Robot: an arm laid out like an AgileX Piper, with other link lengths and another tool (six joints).
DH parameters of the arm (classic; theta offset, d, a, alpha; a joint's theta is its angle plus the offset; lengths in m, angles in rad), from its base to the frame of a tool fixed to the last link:
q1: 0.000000 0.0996 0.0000 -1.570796
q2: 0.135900 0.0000 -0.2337 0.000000
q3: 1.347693 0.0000 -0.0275 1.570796
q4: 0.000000 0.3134 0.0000 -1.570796
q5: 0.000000 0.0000 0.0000 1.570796
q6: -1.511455 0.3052 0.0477 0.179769
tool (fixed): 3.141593 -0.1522 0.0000 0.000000
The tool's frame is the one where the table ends.
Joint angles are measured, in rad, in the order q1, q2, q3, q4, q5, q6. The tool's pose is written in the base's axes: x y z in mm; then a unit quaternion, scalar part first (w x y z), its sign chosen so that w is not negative. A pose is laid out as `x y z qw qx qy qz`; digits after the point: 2 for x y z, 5 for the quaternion.
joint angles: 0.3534 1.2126 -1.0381 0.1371 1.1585 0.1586
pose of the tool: 266.78 78.35 164.46 0.07827 0.65582 0.71201 0.23835
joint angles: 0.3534 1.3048 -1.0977 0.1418 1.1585 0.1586
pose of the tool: 281.25 84.50 157.51 0.06912 0.65947 0.71384 0.22528
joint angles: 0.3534 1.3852 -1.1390 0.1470 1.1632 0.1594
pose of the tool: 291.14 89.10 146.58 0.05715 0.66410 0.71602 0.20742
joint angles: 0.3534 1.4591 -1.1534 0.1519 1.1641 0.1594
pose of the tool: 295.99 91.73 128.29 0.04176 0.66966 0.71879 0.18208
